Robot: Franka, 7 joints.
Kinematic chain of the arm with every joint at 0, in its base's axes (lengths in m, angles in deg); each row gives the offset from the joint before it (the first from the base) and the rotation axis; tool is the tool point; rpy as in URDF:
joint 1: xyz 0 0 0.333 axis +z
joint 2: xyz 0 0 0 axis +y
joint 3: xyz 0 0 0.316 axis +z
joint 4: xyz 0.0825 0 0 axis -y
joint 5: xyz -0.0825 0 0.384 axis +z
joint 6: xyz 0 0 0 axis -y
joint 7: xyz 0.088 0 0 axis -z
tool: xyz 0 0 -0.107 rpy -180 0 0
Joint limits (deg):
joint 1: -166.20..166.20
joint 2: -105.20..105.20
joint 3: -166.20..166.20
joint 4: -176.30..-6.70
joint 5: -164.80..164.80
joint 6: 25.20..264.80
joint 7: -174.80..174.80
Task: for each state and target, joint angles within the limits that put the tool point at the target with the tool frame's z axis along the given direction. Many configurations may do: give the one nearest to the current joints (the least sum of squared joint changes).
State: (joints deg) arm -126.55 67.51 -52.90 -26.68 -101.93 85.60 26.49
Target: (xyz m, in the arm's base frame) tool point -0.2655 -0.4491 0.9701 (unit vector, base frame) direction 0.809 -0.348 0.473
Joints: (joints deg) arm -120.54 43.04 -99.94 -10.27 -146.39 97.15 26.49
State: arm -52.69 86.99 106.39 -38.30 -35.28 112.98 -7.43
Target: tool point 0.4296 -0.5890 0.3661 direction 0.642 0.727 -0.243
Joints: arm -97.51 98.96 108.95 -64.22 -31.44 91.44 -7.43
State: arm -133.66 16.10 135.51 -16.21 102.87 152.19 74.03
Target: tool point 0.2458 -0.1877 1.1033 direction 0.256 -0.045 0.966
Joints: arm -108.89 17.36 122.72 -31.89 137.30 168.43 74.03
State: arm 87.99 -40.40 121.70 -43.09 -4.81 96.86 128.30
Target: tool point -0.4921 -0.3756 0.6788 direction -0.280 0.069 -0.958
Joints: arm 85.55 -19.99 119.08 -69.13 6.27 91.98 128.30
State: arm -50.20 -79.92 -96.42 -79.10 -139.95 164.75 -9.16
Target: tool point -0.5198 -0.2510 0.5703 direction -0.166 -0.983 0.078
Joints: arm -34.85 -59.95 -90.37 -79.03 -149.93 214.85 -9.16
